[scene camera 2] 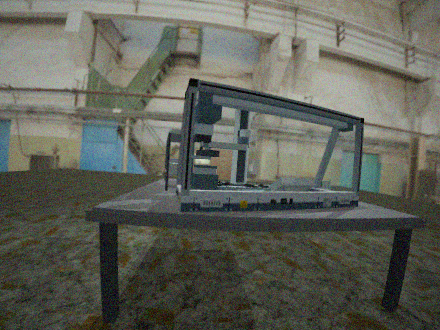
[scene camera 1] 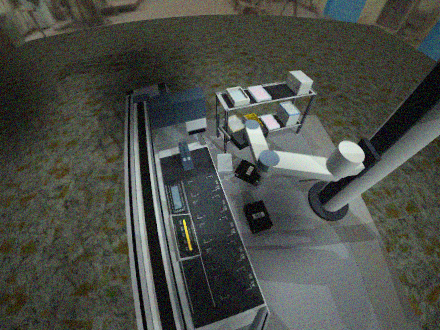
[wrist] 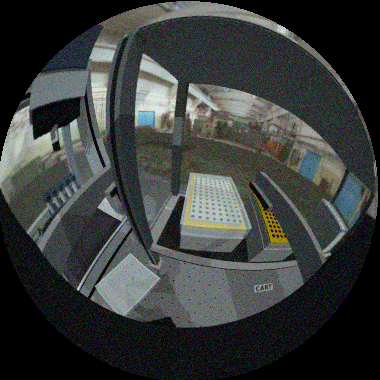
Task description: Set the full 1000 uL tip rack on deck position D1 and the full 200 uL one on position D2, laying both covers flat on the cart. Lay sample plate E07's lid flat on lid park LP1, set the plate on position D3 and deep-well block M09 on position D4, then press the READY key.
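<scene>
My gripper (wrist: 193, 168) is open and empty, its two grey fingers wide apart at the lower shelf in the wrist view. A covered tip rack (wrist: 214, 205) (scene camera 1: 235, 123) with a pale perforated top and yellow border stands on that shelf, in line with the gap between the fingers. A yellow rack with dark holes (wrist: 272, 225) (scene camera 1: 253, 118) is beside it, partly behind the right finger. Two pink-topped items (scene camera 1: 259, 93) (scene camera 1: 270, 121) stand on the upper and lower shelves; their labels are too small to read. The black deck (scene camera 1: 220, 270) has corner marks and illegible labels. The READY key cannot be made out.
The shelf unit's upper level also holds a pale tray (scene camera 1: 238, 96) and white box (scene camera 1: 300, 82). A blue-edged white box (scene camera 1: 289, 113) stands below. Two black labelled blocks (scene camera 1: 247, 172) (scene camera 1: 258, 217) and a pale square (scene camera 1: 225, 162) (wrist: 128, 284) lie beside the deck. The bench bears a CART label (wrist: 263, 287).
</scene>
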